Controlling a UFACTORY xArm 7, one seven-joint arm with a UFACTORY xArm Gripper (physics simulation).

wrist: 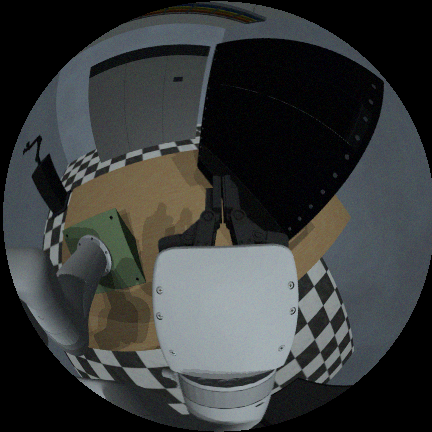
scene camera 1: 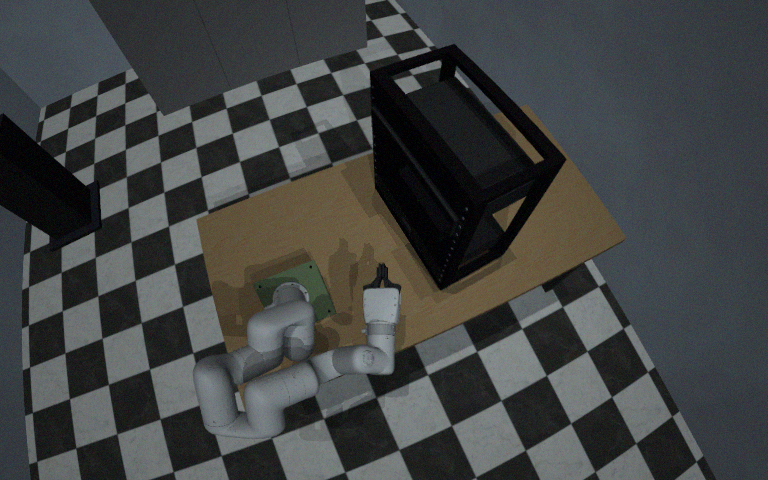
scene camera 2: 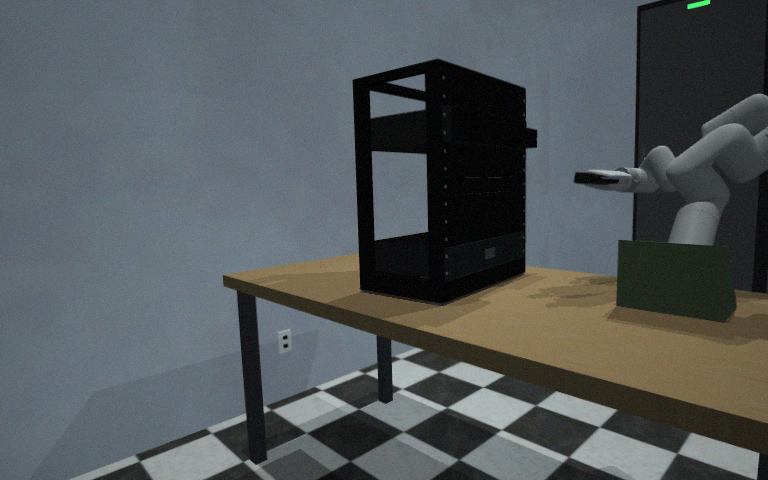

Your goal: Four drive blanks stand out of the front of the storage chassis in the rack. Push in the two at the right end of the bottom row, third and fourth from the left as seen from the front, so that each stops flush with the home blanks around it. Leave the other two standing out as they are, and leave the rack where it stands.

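Places are measured from the arm's base along level axes (x ahead, y left, z up), in metres.
Pixels of known places: gripper, fingertip midpoint: [wrist: 220, 184] [scene camera 1: 382, 264] [scene camera 2: 576, 177]; arm's base, origin of the base link: [wrist: 93, 255] [scene camera 1: 290, 298] [scene camera 2: 682, 270].
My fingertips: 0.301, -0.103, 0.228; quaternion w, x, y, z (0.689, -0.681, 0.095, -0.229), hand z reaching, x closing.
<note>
For each thing: its middle in the pictures, then the offset to it from my fingertips, as dx, dy, dz. "spot": a spot on its surface instead. Level surfaces: height alone.
- small black block, surface spot: [scene camera 2: 531, 138] spot: +0.138, +0.007, +0.125
- wooden table, its level: dz -0.319
- dark panel, surface spot: [scene camera 2: 489, 253] spot: +0.179, +0.186, -0.214
The black rack [scene camera 1: 481, 195] [scene camera 2: 436, 198] [wrist: 328, 183] stands upright on the table. The storage chassis shows as a dark box in its upper part, with its top [scene camera 1: 464, 124] in scene camera 1 and its side [scene camera 2: 399, 133] in scene camera 2. A small black block [scene camera 2: 531, 138] stands out past the rack's front at the right end; I cannot tell how many drive blanks it is. The other blanks are lost in the dark front. My gripper [scene camera 1: 382, 264] [scene camera 2: 575, 177] [wrist: 220, 184] is shut and empty, apart from the rack's front, and appears lower than the block in scene camera 2.
The wooden table [scene camera 1: 283, 215] [scene camera 2: 566, 339] [wrist: 140, 180] carries the rack and my green base mount [scene camera 1: 317, 283] [scene camera 2: 673, 280] [wrist: 122, 230]. A dark panel [scene camera 2: 489, 253] fills the rack's lower front. A wall stands behind the rack.
</note>
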